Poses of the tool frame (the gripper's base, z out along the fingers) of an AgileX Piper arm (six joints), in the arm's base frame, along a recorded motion.
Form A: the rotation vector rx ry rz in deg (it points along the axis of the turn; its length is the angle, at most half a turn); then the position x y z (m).
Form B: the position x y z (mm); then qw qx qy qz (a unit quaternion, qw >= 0). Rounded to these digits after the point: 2 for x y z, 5 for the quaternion.
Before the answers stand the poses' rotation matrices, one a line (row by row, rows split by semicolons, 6 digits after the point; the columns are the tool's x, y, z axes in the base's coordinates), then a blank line. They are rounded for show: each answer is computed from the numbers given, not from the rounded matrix.
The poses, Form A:
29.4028 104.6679 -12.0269 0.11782 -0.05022 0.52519
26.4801 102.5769 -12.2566 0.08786 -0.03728 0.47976
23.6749 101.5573 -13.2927 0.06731 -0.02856 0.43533
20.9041 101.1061 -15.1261 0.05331 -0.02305 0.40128
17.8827 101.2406 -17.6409 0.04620 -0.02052 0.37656
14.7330 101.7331 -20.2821 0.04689 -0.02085 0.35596
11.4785 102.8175 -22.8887 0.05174 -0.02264 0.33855
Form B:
-0.235636 0.446307 0.863299; 0.238865 0.887661 -0.393703; -0.942029 0.113441 -0.315772
-0.207150 0.417349 0.884821; 0.197127 0.903695 -0.380101; -0.958243 0.095684 -0.269471
-0.196959 0.396401 0.896701; 0.152266 0.915887 -0.371438; -0.968516 0.063379 -0.240750
-0.197710 0.382650 0.902491; 0.101771 0.923702 -0.369348; -0.974963 0.018824 -0.221568
-0.210519 0.371392 0.904295; 0.043648 0.927674 -0.370832; -0.976615 -0.038596 -0.211503
-0.230229 0.358525 0.904685; -0.015823 0.928157 -0.371854; -0.973008 -0.099926 -0.208016
-0.259970 0.341713 0.903132; -0.073672 0.925545 -0.371400; -0.962802 -0.163088 -0.215439

117.82 -50.22 525.19 0.57798 0.21936 0.78088 -0.08973
87.86 -37.28 479.76 0.59730 0.19914 0.77141 -0.09217
67.31 -28.56 435.33 0.60790 0.17882 0.76707 -0.10040
53.31 -23.05 401.28 0.61327 0.15824 0.76534 -0.11450
46.20 -20.52 376.56 0.61352 0.13538 0.76644 -0.13355
46.89 -20.85 355.96 0.61031 0.11139 0.76916 -0.15334
51.74 -22.64 338.55 0.60211 0.08649 0.77475 -0.17247

